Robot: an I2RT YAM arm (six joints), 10 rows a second.
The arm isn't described. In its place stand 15 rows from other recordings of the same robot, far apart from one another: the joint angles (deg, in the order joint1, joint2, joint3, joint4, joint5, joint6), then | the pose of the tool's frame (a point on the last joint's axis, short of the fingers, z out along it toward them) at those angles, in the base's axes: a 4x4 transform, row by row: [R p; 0 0 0 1], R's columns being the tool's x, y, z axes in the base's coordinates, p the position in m.
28.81, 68.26, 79.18, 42.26, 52.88, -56.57 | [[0.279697 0.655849 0.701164 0.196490], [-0.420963 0.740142 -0.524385 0.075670], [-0.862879 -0.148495 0.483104 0.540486], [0 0 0 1]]
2.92, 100.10, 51.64, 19.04, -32.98, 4.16 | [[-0.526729 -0.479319 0.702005 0.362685], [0.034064 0.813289 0.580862 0.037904], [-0.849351 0.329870 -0.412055 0.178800], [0 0 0 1]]
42.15, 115.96, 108.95, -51.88, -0.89, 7.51 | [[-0.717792 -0.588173 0.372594 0.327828], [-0.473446 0.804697 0.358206 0.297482], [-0.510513 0.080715 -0.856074 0.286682], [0 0 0 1]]
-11.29, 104.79, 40.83, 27.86, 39.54, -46.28 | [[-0.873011 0.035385 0.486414 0.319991], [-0.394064 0.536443 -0.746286 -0.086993], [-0.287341 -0.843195 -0.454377 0.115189], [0 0 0 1]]
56.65, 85.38, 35.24, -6.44, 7.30, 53.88 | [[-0.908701 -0.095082 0.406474 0.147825], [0.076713 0.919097 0.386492 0.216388], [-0.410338 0.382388 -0.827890 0.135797], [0 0 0 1]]
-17.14, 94.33, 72.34, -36.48, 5.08, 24.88 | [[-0.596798 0.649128 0.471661 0.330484], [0.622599 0.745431 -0.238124 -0.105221], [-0.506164 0.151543 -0.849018 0.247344], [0 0 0 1]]
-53.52, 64.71, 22.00, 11.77, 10.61, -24.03 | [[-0.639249 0.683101 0.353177 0.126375], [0.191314 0.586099 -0.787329 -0.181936], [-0.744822 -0.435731 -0.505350 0.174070], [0 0 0 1]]
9.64, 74.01, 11.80, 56.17, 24.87, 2.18 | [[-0.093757 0.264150 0.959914 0.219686], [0.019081 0.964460 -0.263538 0.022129], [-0.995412 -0.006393 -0.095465 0.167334], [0 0 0 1]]
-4.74, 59.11, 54.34, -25.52, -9.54, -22.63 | [[-0.440431 -0.249833 0.862325 0.227525], [-0.344240 0.934083 0.094803 -0.012945], [-0.829168 -0.255093 -0.497401 0.324442], [0 0 0 1]]
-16.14, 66.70, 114.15, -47.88, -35.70, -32.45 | [[0.173546 -0.286374 0.942269 0.140216], [-0.503836 0.796278 0.334800 -0.018951], [-0.846186 -0.532853 -0.006095 0.576260], [0 0 0 1]]
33.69, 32.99, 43.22, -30.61, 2.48, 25.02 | [[-0.482675 -0.349044 0.803239 0.110453], [0.186045 0.855352 0.483487 0.071784], [-0.855811 0.382806 -0.347919 0.321650], [0 0 0 1]]
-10.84, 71.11, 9.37, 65.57, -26.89, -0.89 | [[0.069876 -0.274432 0.959064 0.208193], [-0.027485 0.960520 0.276851 -0.023472], [-0.997177 -0.045705 0.059574 0.182957], [0 0 0 1]]
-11.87, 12.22, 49.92, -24.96, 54.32, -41.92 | [[-0.437575 0.810370 0.389653 0.005373], [-0.306212 0.273144 -0.911936 -0.030678], [-0.845436 -0.518357 0.128624 0.387576], [0 0 0 1]]
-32.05, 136.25, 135.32, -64.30, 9.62, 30.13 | [[-0.373208 0.890147 0.261445 0.422632], [0.817559 0.448759 -0.360850 -0.271622], [-0.438535 0.079075 -0.895229 0.253014], [0 0 0 1]]
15.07, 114.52, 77.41, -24.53, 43.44, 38.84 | [[-0.582449 0.631505 0.511815 0.400888], [0.314757 0.755737 -0.574273 0.082593], [-0.749454 -0.173388 -0.638949 0.165857], [0 0 0 1]]
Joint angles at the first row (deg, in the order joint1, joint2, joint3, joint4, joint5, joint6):
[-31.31 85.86 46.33 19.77 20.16 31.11]
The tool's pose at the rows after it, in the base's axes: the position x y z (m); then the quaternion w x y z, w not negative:
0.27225 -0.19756 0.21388 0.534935 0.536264 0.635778 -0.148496
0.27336 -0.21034 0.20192 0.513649 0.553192 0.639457 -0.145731
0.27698 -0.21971 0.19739 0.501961 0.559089 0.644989 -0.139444
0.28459 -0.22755 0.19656 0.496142 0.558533 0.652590 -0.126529
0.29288 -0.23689 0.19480 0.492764 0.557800 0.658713 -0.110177
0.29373 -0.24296 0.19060 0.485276 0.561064 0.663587 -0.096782
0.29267 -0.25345 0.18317 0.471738 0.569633 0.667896 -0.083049
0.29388 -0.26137 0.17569 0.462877 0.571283 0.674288 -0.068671
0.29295 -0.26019 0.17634 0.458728 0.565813 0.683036 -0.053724
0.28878 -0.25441 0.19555 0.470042 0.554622 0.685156 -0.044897
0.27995 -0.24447 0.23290 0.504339 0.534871 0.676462 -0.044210
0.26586 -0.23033 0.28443 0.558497 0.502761 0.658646 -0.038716
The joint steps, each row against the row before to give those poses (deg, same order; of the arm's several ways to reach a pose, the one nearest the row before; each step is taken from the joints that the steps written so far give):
[-2.58 3.28 0.72 -1.77 -0.13 2.23]
[-1.77 3.15 1.39 -1.18 -1.11 1.07]
[-1.03 2.27 1.99 -1.33 -1.42 0.31]
[-0.46 2.26 2.76 -1.45 -1.97 0.17]
[-0.59 2.62 2.93 -0.94 -2.38 0.31]
[-0.83 1.33 1.03 -0.81 -2.06 0.42]
[-1.53 2.01 1.37 -1.22 -2.40 0.50]
[-0.98 2.06 1.23 -0.41 -2.38 0.02]
[-0.15 -0.37 -0.03 -1.01 -2.15 -0.26]
[0.11 -3.57 -0.06 -2.10 -1.40 -0.50]
[0.19 -6.44 0.04 -1.99 -0.65 -0.88]
[0.07 -8.11 1.07 -1.90 -1.68 -0.94]

